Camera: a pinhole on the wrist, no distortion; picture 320 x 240 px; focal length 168.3 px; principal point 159.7 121.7 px. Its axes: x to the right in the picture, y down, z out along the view. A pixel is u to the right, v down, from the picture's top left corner.
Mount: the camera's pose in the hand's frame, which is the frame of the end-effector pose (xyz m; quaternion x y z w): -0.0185 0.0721 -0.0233 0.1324 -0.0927 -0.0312 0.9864
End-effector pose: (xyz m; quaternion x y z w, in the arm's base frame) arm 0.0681 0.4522 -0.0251 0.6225 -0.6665 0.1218 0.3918
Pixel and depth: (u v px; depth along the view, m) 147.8 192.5 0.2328
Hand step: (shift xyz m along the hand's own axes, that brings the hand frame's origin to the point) -0.0755 0.1084 0.2206
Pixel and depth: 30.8 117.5 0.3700
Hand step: -0.3675 -0.0069 0.2754
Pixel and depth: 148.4 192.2 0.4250
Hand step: -0.1211 0.1375 0.4220
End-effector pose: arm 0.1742 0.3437 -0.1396 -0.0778 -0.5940 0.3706 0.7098
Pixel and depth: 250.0 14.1 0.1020
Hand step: 0.0133 -0.0215 0.0655
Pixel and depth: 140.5 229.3 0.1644
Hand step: -0.0644 0.1329 0.1573
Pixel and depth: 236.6 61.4 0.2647
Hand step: 0.0460 -0.0972 0.2234
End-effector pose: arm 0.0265 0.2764 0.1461 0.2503 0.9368 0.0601 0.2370
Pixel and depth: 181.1 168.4 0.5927
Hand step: -0.0518 0.0726 0.5955
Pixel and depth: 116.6 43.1 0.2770
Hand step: -0.1458 -0.1171 0.1923
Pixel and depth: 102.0 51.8 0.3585
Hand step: -0.2131 -0.1523 0.2553
